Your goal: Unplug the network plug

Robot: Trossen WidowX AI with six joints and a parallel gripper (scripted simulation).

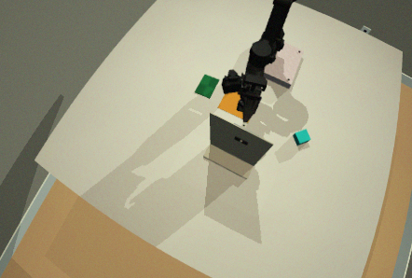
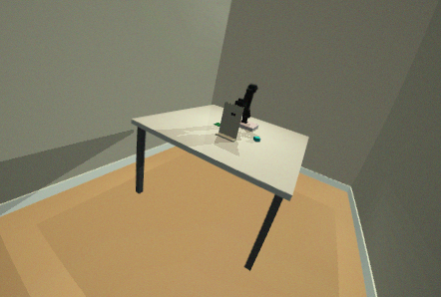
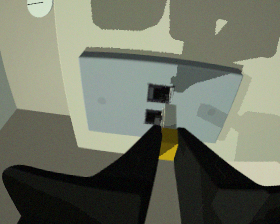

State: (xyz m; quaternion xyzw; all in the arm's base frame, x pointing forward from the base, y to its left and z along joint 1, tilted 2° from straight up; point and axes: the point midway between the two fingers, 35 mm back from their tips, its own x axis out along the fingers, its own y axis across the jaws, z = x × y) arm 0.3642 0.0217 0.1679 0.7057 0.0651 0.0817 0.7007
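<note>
Right now the orange marked square is 15 cm behind my gripper tip, 6 cm to the right of it and 20 cm below it. The rest, counted from my gripper tip: teal cube (12 cm behind, 21 cm to the left, 18 cm below); grey upright panel (6 cm ahead, 7 cm below); yellow network plug (right at my gripper tip).
</note>
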